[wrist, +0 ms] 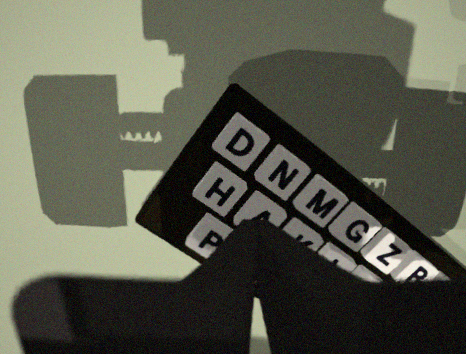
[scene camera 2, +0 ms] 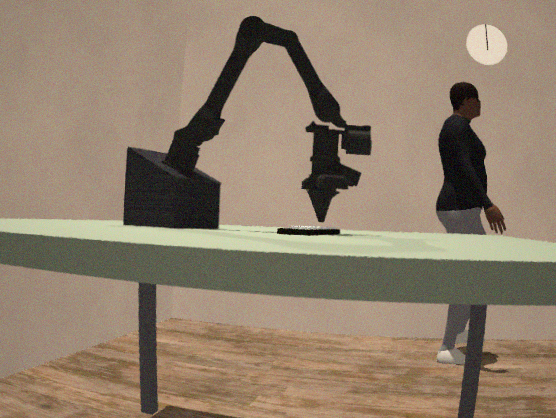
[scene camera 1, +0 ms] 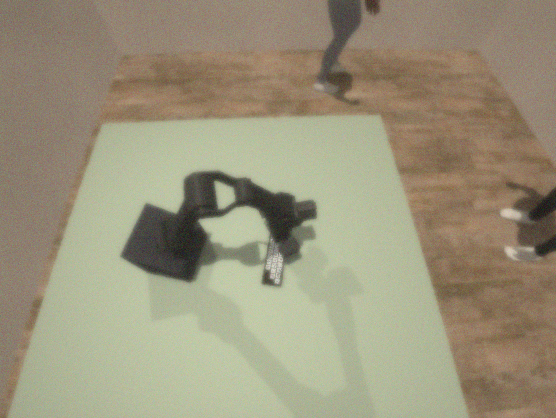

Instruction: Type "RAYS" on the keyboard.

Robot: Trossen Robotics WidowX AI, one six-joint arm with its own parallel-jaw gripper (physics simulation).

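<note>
The black keyboard lies flat on the pale green table, with light keys in rows. My gripper is shut and empty, pointing down. In scene camera 2 its tip is a little above the keyboard, apart from it. In the wrist view the tip overlaps the lower part of the A key. The H key, D key and N key show beyond it. The R key shows at the right, partly cut off by the finger. The Y and S keys cannot be made out.
The arm's dark base stands on the green table, left of the keyboard. Arm shadows fall across the tabletop. A person stands beyond the table, and another person's feet show at the right.
</note>
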